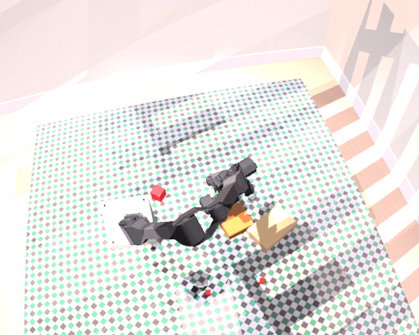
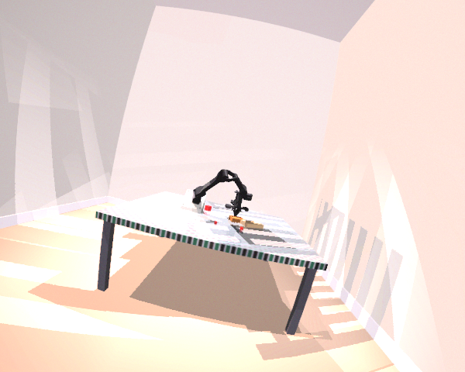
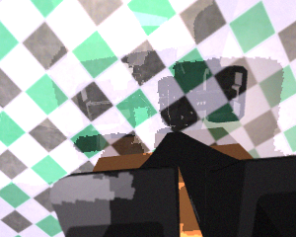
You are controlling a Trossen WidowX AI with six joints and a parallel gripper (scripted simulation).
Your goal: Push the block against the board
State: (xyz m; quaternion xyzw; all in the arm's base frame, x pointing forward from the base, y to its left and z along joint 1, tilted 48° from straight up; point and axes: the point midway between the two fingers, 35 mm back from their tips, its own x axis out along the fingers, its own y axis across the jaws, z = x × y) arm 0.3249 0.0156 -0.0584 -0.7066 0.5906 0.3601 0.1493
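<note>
Right now my gripper tip is 6 cm to the left of the orange square block, 2 cm short of it and 1 cm below it. Also, from my gripper tip: red cube: 24 cm behind, 9 cm to the left, 1 cm above; pale tan board: 14 cm ahead, 11 cm to the right, 1 cm above.
</note>
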